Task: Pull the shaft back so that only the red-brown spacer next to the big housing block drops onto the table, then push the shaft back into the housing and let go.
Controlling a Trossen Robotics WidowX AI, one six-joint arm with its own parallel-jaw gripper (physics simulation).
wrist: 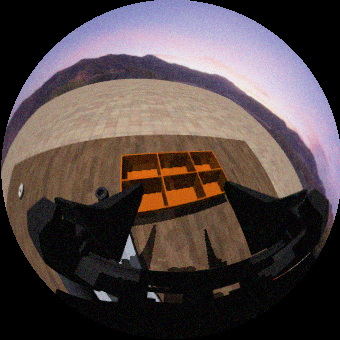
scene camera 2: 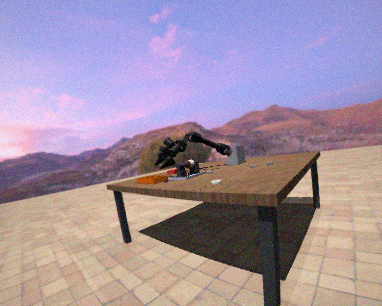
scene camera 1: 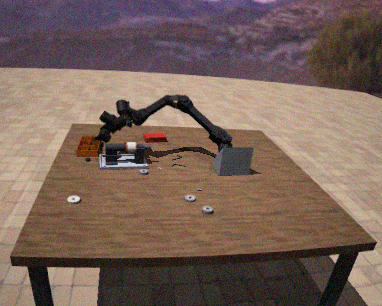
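Pixels of known places: gripper, between the fingertips: (wrist: 184, 186) (scene camera 2: 157, 167) (scene camera 1: 97, 134); arm's base, origin of its link: (scene camera 2: 232, 155) (scene camera 1: 226, 155).
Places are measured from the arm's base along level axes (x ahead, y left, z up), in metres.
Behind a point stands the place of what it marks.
A black housing block (scene camera 1: 114, 148) stands on a pale base frame (scene camera 1: 122, 168) (wrist: 129, 251) at the left of the table. A thin red-brown spacer (scene camera 1: 126, 146) {x 0.484, y -0.098, z 0.020 m} shows beside a white ring (scene camera 1: 131, 146) {x 0.460, y -0.097, z 0.020 m} (scene camera 2: 192, 162) {x 0.459, y -0.094, z 0.013 m} on the shaft's line, between the block and the dark parts at the other end. The shaft itself is too small and dark to tell apart. My gripper (scene camera 1: 102, 138) {x 0.614, y -0.277, z 0.018 m} (scene camera 2: 162, 164) {x 0.614, y -0.277, z 0.018 m} (wrist: 184, 186) {x 0.614, y -0.277, z 0.018 m} is open and empty. It hangs low near the left end of the housing, close to the orange tray, with its fingers pointing down and outward.
An orange divided tray (scene camera 1: 88, 137) {x 0.659, y -0.414, z -0.048 m} (scene camera 2: 152, 176) {x 0.616, y -0.339, z -0.044 m} (wrist: 161, 175) {x 0.661, y -0.275, z -0.040 m} lies beyond the fixture's left end. A small dark ring (scene camera 1: 88, 159) {x 0.664, y -0.150, z -0.065 m} (wrist: 101, 193) {x 0.660, y -0.164, z -0.064 m} lies near it. A red block (scene camera 1: 155, 137) {x 0.278, y -0.388, z -0.045 m}, a grey wedge (scene camera 1: 235, 161) {x -0.014, y 0.073, z 0.000 m}, a white disc (scene camera 1: 74, 199) {x 0.729, y 0.216, z -0.072 m} and grey rings (scene camera 1: 190, 198) {x 0.267, y 0.270, z -0.066 m} are on the table.
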